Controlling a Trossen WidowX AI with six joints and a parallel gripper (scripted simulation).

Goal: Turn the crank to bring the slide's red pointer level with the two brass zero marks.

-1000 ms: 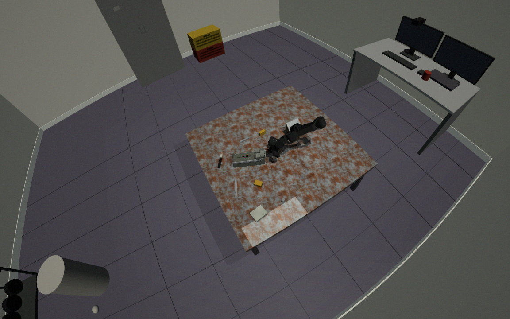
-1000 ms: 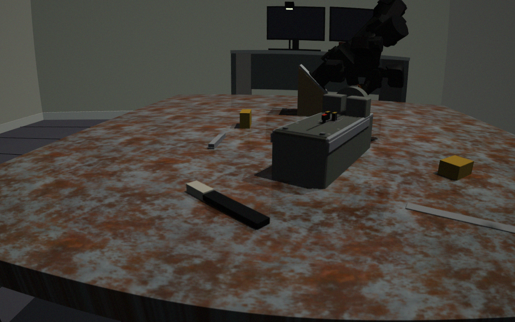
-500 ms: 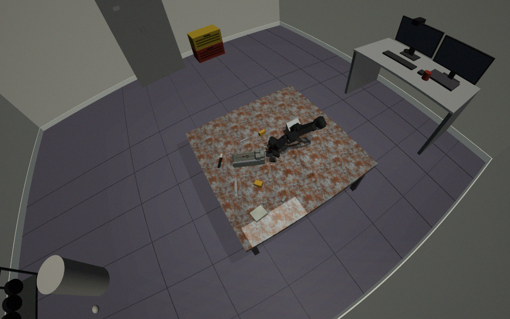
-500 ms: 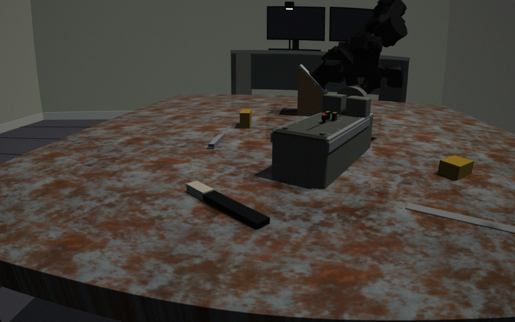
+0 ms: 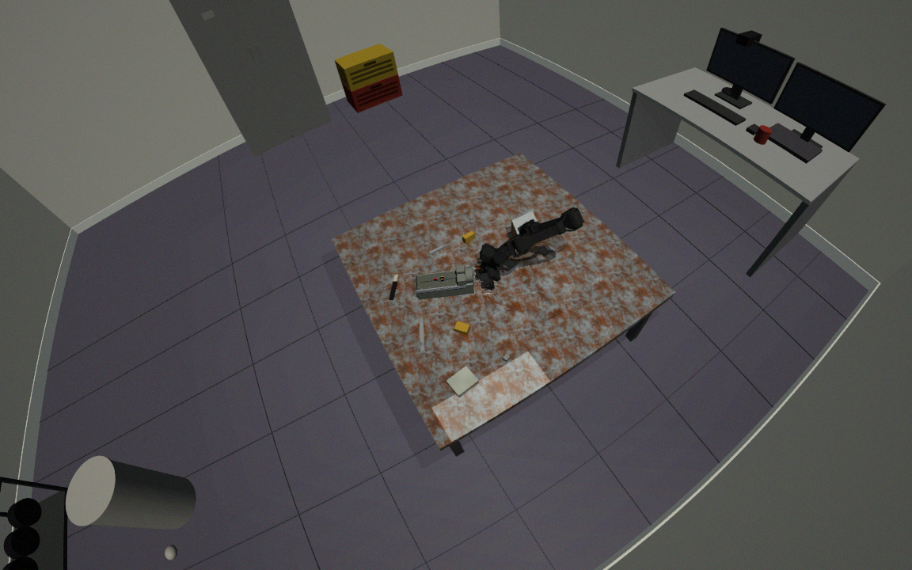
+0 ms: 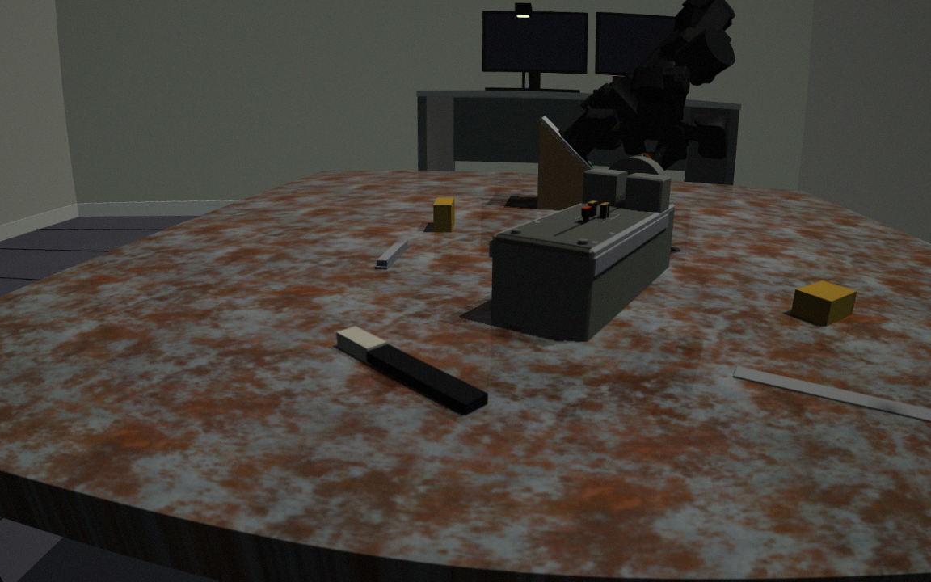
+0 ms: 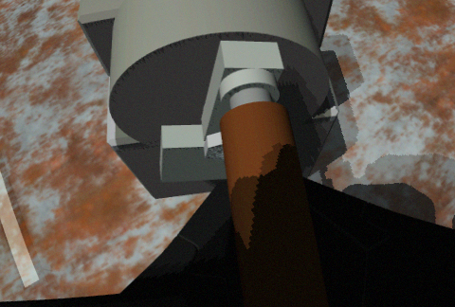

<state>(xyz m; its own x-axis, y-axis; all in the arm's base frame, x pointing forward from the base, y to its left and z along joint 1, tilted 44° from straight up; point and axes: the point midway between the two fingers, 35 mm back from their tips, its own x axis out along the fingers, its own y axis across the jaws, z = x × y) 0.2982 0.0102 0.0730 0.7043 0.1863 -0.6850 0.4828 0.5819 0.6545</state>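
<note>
Right now my gripper tip is 10 mm past the brown crank handle, 10 mm to the right of it and 30 mm below it. From my gripper tip the other things lie so: red pointer (170 mm ahead, 100 mm to the right, 10 mm below); then small grey bar (40 mm ahead, 300 mm to the right, 90 mm below); then grey strip (370 mm ahead, 70 mm to the left, 90 mm below).
</note>
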